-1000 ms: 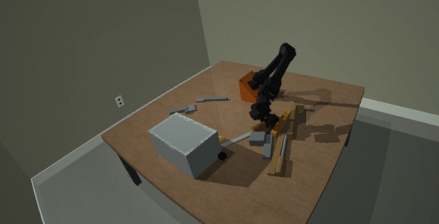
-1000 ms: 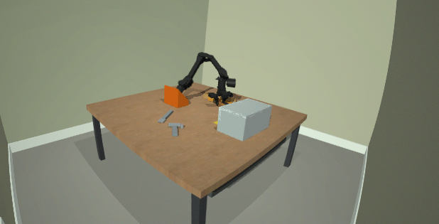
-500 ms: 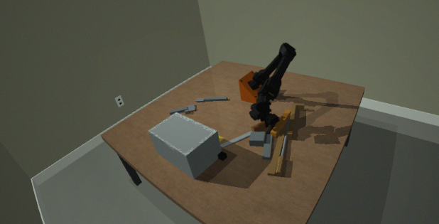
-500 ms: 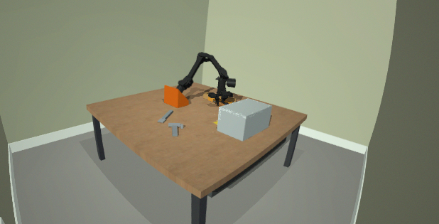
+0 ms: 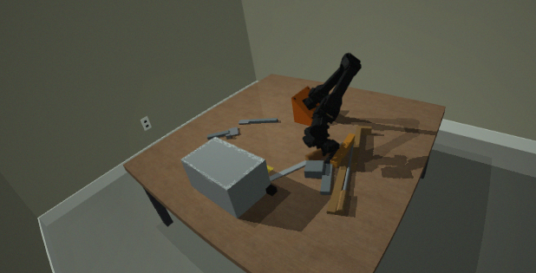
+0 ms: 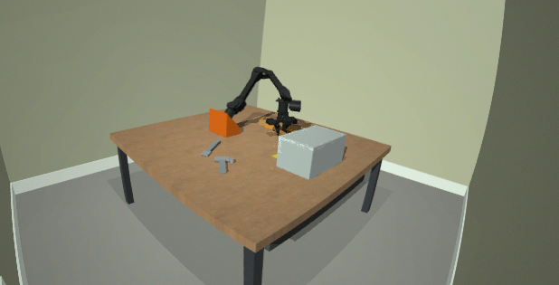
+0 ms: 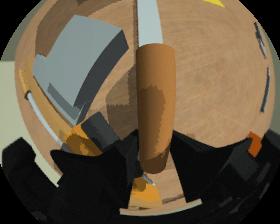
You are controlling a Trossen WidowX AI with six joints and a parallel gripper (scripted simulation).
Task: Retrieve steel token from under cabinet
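Now: gripper tip 10 cm short of the grey block, 4 cm to the right of it and 1 cm below it. Round my gripper tip: wooden stick 17 cm to the left, 10 cm ahead; orange bar 7 cm to the left, 7 cm behind, 1 cm above; grey t-piece 53 cm to the right, 15 cm ahead.
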